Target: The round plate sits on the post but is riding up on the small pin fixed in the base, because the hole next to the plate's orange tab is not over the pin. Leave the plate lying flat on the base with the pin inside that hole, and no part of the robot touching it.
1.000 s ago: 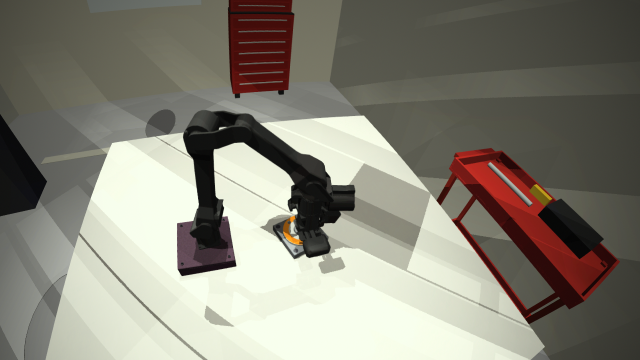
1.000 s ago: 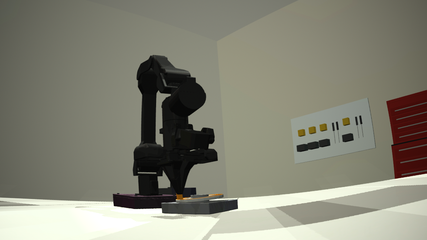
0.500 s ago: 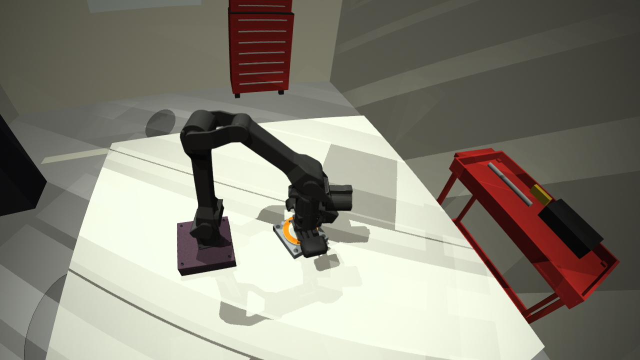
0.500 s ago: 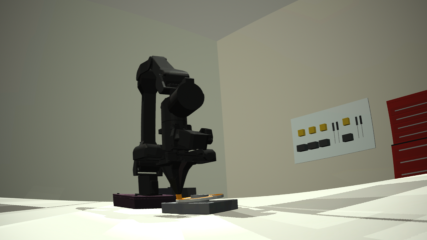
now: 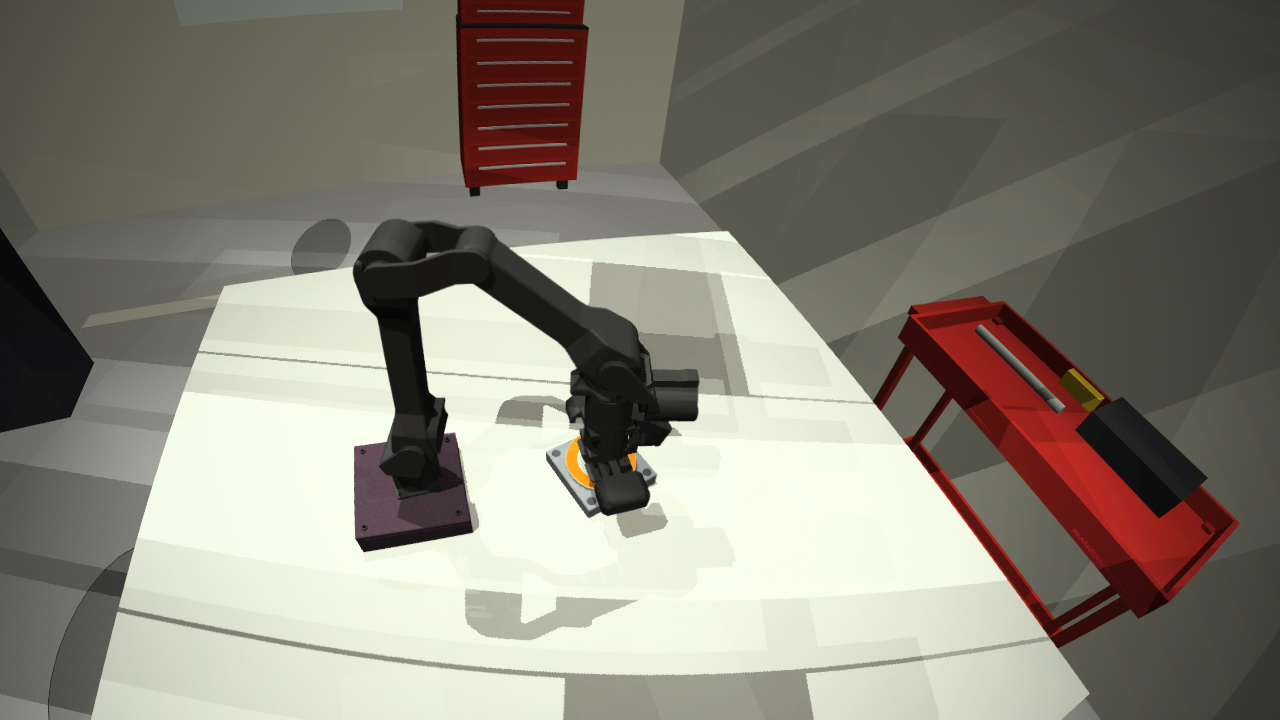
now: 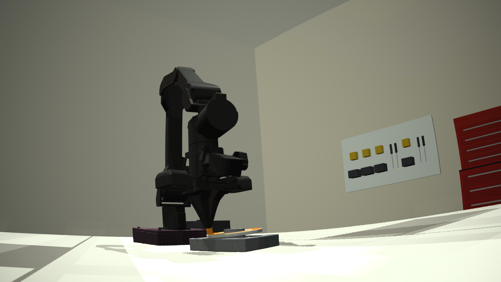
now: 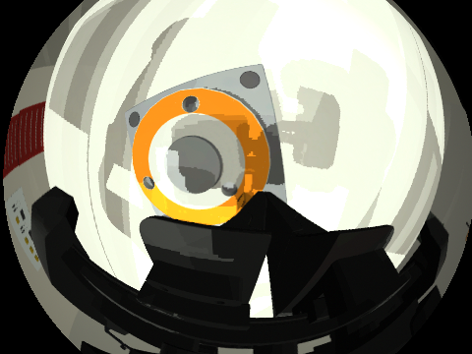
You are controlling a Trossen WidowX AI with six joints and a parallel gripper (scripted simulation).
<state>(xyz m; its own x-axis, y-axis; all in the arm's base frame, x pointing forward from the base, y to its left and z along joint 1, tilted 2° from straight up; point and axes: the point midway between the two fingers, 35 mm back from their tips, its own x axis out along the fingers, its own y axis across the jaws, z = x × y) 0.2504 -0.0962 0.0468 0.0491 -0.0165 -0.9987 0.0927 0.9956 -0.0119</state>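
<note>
Right now the round plate is 1 cm ahead of my gripper tip, 3 cm to the left of it and 1 cm below it. The rest, counted from my gripper tip: grey base: 2 cm ahead, 5 cm to the left, 2 cm below.
</note>
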